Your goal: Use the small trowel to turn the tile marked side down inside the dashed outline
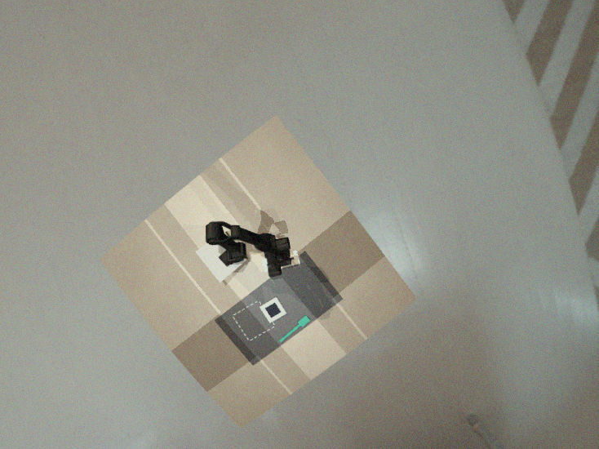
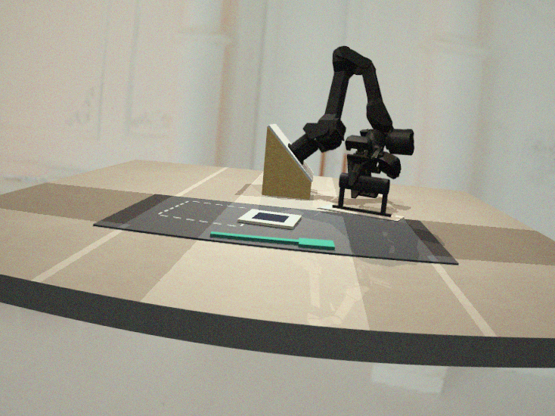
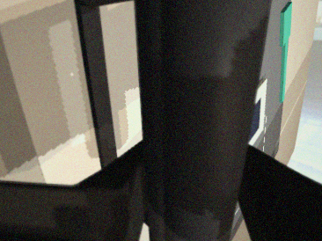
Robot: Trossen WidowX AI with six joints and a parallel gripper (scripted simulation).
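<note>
Now: gripper tip 180 mm short of the grey mat, 160 mm to the left of it and 70 mm above it. The rest, counted from my gripper tip: pale tile 180 mm to the right, 160 mm ahead, 40 mm below; green flat tool 320 mm ahead, 150 mm to the right, 50 mm below.
</note>
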